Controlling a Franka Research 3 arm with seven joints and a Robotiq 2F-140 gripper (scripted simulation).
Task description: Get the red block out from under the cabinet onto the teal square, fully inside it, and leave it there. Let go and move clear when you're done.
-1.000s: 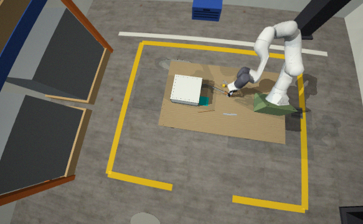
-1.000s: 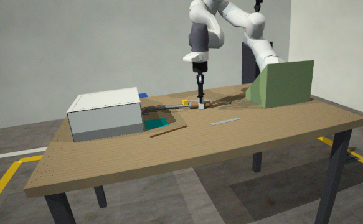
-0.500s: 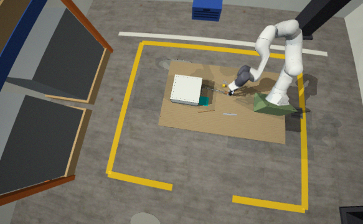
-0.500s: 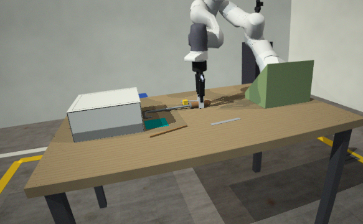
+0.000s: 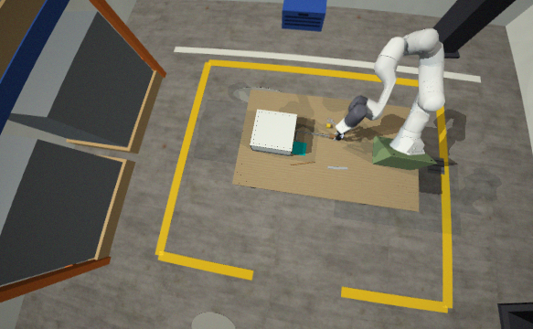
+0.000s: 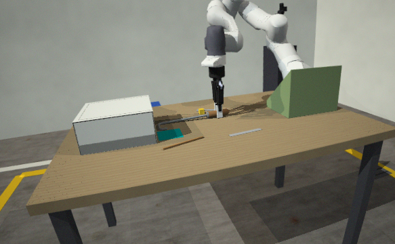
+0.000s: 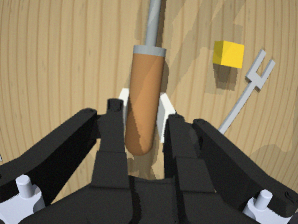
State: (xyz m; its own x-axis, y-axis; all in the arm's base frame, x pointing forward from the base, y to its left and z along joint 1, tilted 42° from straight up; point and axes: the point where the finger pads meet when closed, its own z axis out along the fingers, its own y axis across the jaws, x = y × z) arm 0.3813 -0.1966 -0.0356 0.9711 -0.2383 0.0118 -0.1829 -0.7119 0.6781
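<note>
Right now my hand is 280 mm short of the teal square, 80 mm to the right of it and 40 mm above it. Round my hand: yellow cube (100 mm to the right, 50 mm ahead, 20 mm below); hook tool (140 mm ahead, 20 mm below, 10 mm to the left); grey fork-like tool (110 mm to the right, 30 mm below, 20 mm behind).
</note>
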